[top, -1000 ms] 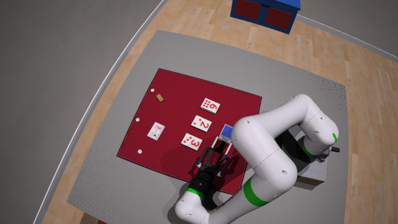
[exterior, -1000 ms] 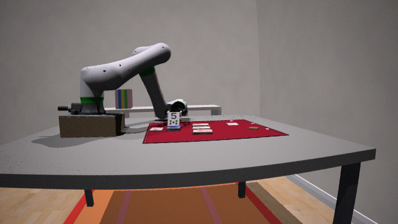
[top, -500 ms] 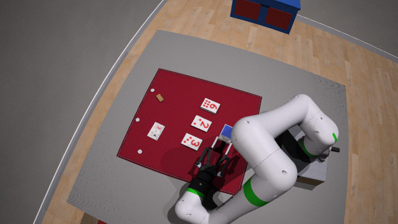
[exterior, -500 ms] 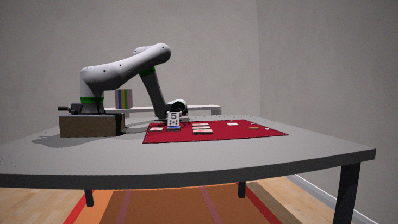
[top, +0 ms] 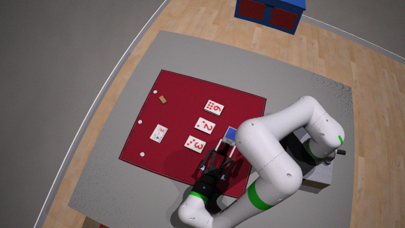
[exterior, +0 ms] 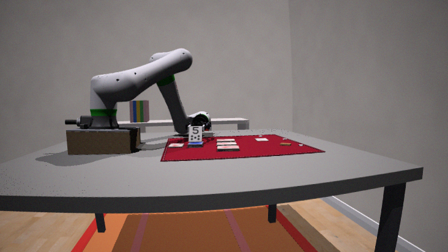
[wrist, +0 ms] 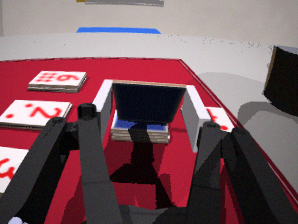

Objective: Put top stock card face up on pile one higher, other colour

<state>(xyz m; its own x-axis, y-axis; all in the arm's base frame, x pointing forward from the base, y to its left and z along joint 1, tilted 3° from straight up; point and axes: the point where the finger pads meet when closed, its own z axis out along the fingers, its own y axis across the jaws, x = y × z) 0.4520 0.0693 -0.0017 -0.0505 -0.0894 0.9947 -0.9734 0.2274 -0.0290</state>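
The black 5 card lies 10 mm behind my hand, 50 mm to the right of it and 20 mm below it. From my hand the other things lie so: red card cloth 160 mm ahead, 110 mm to the right, 90 mm below; brown block 380 mm ahead, 220 mm to the right, 70 mm below.
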